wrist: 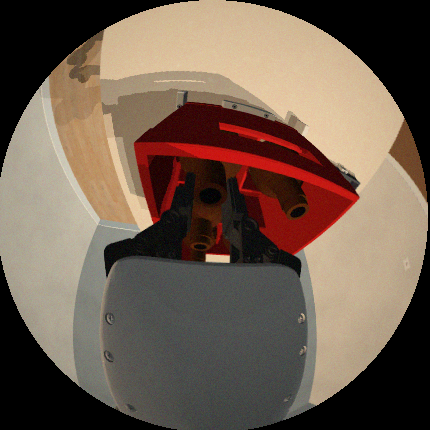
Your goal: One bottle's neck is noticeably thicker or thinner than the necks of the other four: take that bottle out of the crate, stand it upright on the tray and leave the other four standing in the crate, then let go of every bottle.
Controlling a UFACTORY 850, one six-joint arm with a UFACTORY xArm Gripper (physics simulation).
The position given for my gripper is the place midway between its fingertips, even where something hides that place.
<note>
In view: my gripper (209,187), a bottle (209,190) and a bottle (293,202).
</note>
